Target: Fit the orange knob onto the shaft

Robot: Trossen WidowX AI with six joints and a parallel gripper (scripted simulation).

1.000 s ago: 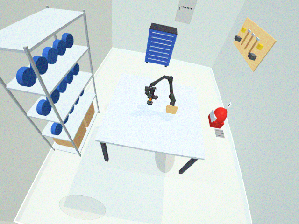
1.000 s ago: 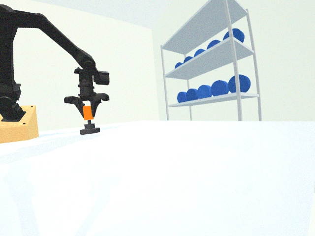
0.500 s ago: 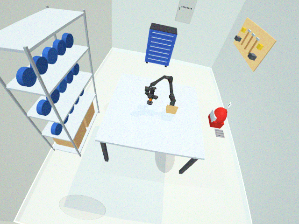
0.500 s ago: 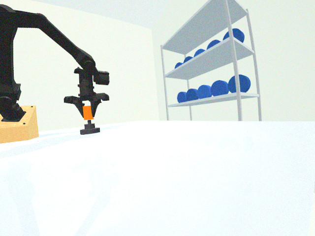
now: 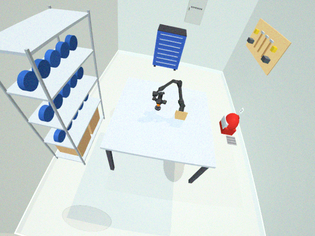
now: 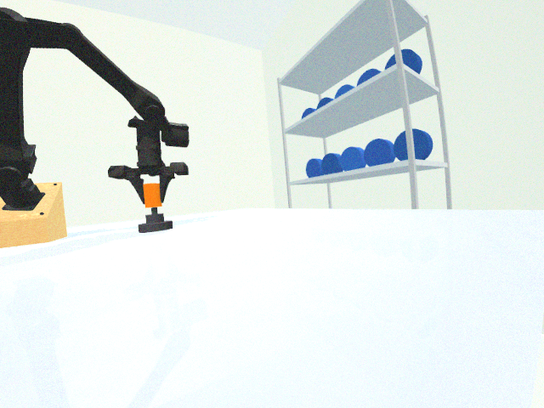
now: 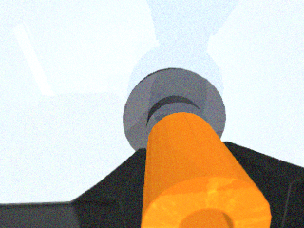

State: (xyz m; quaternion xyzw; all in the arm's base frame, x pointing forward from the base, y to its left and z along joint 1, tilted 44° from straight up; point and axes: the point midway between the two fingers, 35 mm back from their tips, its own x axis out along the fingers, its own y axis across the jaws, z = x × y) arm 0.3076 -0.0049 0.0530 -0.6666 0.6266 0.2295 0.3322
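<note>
My gripper tip is 20 mm below the orange knob. Also, from my gripper tip: round pedestal 40 mm below.
</note>
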